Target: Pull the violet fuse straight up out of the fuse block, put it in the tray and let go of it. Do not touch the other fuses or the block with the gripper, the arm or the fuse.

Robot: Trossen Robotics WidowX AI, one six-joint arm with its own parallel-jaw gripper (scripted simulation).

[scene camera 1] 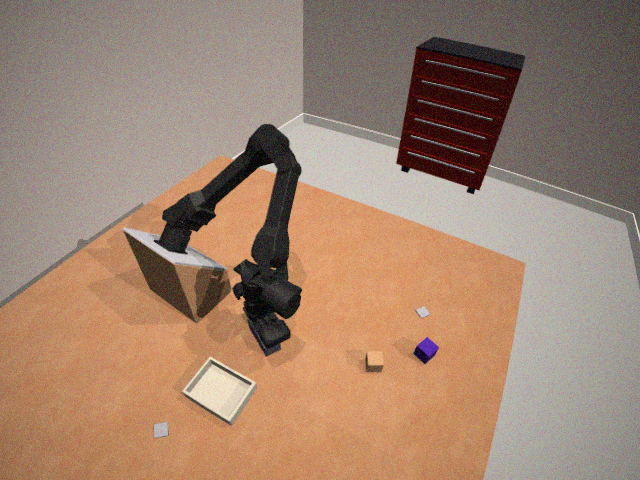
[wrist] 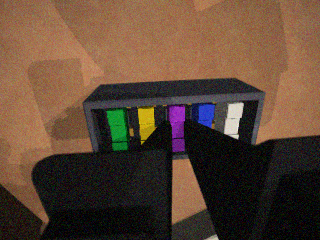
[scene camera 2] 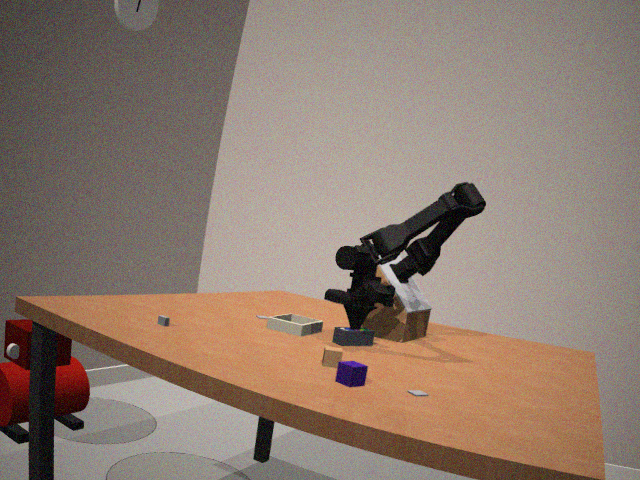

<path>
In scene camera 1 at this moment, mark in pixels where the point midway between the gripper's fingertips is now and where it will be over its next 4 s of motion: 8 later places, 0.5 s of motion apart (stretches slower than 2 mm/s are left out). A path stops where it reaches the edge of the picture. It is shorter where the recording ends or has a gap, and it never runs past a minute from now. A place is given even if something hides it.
My gripper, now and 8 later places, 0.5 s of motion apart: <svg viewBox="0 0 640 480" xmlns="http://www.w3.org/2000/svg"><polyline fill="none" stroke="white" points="263,330 262,329 262,327 262,326 262,324 261,322 260,318 255,329 233,355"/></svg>
</path>
